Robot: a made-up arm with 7 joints.
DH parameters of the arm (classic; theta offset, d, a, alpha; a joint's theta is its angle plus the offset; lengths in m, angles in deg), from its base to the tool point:
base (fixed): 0 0 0 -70
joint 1: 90 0 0 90
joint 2: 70 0 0 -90
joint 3: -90 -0.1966 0.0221 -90
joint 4: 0 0 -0.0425 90
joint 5: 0 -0.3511 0 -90
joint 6: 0 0 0 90
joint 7: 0 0 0 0
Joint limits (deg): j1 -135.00..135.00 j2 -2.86..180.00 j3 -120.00..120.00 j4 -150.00..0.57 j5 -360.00..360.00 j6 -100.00..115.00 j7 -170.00..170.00
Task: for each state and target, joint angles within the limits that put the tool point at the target. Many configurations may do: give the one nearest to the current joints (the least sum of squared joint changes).
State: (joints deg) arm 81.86 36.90 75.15 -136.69 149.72 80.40 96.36
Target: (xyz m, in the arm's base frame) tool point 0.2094 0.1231 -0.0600
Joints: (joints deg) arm 85.49 61.98 60.81 -149.88 149.72 80.40 96.36
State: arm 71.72 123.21 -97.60 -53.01 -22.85 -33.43 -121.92
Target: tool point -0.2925 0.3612 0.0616
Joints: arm 70.26 120.54 -95.90 -79.91 -22.85 -33.43 -121.92
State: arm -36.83 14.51 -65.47 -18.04 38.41 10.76 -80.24
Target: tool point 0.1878 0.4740 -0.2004
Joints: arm -29.57 61.24 -65.92 0.50 38.41 10.76 -80.24
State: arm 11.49 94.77 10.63 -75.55 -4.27 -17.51 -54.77
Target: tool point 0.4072 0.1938 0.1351
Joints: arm 27.63 132.91 22.03 -79.10 -4.27 -17.51 -54.77
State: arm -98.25 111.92 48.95 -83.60 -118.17 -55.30 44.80
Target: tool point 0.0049 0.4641 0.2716
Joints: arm -92.88 87.56 63.52 -40.06 -118.17 -55.30 44.80
